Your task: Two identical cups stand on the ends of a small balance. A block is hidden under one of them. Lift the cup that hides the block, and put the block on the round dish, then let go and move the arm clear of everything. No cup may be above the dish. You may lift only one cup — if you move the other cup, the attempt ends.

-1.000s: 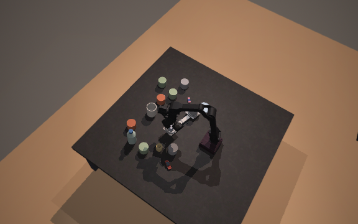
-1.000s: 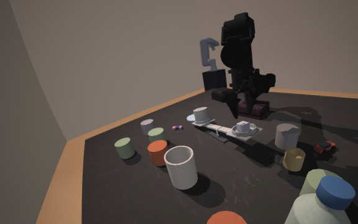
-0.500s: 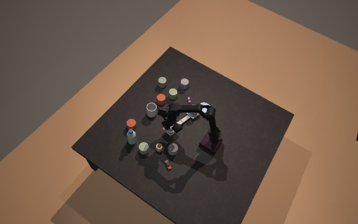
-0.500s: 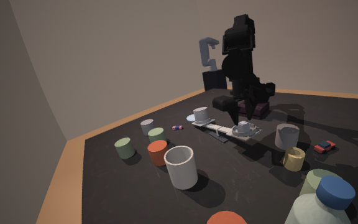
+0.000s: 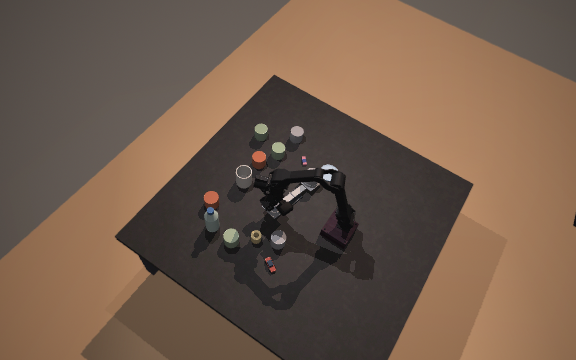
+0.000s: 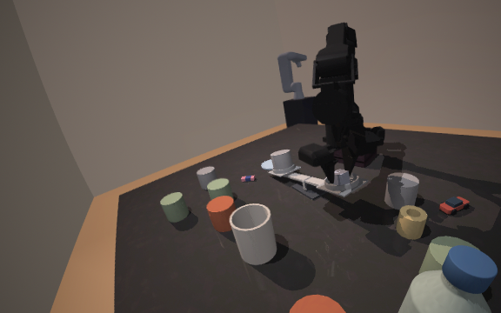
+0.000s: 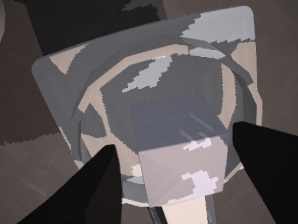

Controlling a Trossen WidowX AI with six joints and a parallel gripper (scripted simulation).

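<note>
My gripper tip is now 13 cm past the pale round dish, 36 cm to the left of it and 8 cm above it. From my gripper tip the other things lie so: white mug: 22 cm ahead, 7 cm to the right, 4 cm below; then red toy car: 12 cm behind, 24 cm to the left, 7 cm below; then yellow tape ring: 16 cm to the left, 6 cm below.
</note>
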